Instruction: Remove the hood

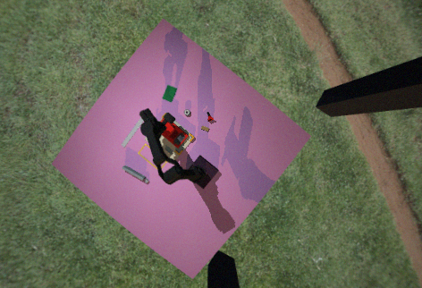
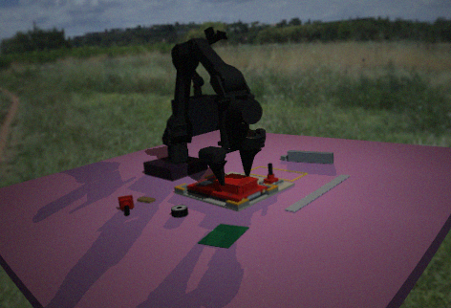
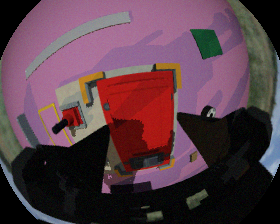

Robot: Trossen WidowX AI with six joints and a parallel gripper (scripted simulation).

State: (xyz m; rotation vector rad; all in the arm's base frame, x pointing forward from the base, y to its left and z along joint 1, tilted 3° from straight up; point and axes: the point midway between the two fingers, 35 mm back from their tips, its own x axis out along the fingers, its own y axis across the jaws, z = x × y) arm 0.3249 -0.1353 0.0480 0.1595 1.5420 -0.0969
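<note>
Now: the red hood 1 cm below my gripper tip. The rest, counted from my gripper tip: long grey strip 19 cm ahead, 12 cm to the left, 5 cm below; then small wheel 15 cm to the right, 6 cm behind, 4 cm below; then green plate 20 cm to the right, 11 cm ahead, 5 cm below.
</note>
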